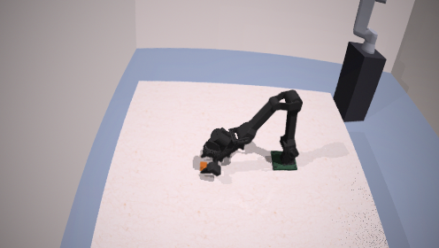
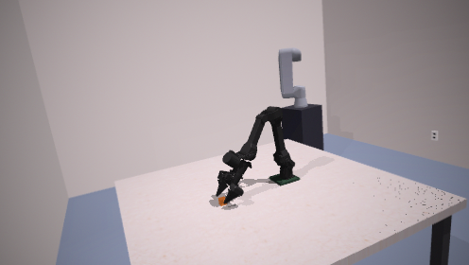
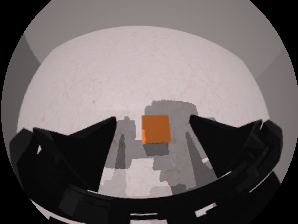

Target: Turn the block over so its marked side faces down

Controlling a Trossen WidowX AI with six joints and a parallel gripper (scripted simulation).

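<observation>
Right now my gripper tip is 2 cm past the orange block and 1 cm above it.
</observation>
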